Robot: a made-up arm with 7 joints. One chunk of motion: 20 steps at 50 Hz.
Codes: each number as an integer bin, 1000 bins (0 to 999) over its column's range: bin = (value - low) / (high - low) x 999, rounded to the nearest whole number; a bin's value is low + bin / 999 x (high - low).
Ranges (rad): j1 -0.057..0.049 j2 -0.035..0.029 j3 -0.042..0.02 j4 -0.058..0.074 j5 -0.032..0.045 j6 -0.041..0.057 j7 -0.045..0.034
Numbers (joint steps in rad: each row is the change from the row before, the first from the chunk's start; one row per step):
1: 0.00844 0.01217 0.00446 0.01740 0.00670 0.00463 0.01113
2: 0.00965 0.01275 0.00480 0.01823 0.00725 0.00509 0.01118
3: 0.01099 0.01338 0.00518 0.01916 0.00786 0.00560 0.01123
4: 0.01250 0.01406 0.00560 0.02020 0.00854 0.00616 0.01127
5: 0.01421 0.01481 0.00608 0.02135 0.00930 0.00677 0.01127
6: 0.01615 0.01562 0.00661 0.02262 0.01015 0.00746 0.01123
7: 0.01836 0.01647 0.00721 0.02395 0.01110 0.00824 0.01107
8: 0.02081 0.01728 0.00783 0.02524 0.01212 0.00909 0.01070
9: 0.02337 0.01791 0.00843 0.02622 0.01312 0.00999 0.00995
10: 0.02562 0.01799 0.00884 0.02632 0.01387 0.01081 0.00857
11: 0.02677 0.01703 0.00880 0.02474 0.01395 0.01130 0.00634
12: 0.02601 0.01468 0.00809 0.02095 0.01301 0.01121 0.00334
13: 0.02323 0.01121 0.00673 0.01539 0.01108 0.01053 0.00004
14: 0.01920 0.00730 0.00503 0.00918 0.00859 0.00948 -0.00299
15: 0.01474 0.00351 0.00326 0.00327 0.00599 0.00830 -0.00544
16: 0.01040 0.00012 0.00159 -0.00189 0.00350 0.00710 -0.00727
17: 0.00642 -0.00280 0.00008 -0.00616 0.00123 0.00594 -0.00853
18: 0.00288 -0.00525 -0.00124 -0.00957 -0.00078 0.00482 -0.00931
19: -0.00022 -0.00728 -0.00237 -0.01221 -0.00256 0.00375 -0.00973
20: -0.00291 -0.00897 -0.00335 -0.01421 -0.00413 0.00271 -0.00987
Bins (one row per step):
1: 617 736 749 571 502 465 710
2: 628 745 754 577 509 470 710
3: 641 755 760 584 517 475 711
4: 655 766 767 592 526 481 712
5: 671 778 775 601 536 487 712
6: 689 790 783 610 547 494 711
7: 710 803 793 620 559 502 709
8: 733 816 803 630 572 511 704
9: 757 826 813 637 585 520 695
10: 779 827 819 638 595 528 677
11: 789 812 819 626 596 533 649
12: 782 775 807 598 584 532 611
13: 756 721 785 555 559 525 570
14: 718 660 758 508 527 515 531
15: 676 601 729 464 493 503 500
16: 635 548 702 425 461 490 477
17: 598 503 678 392 431 479 461
18: 564 464 657 367 405 467 451
19: 535 433 639 347 382 456 446
20: 510 406 623 331 362 446 444

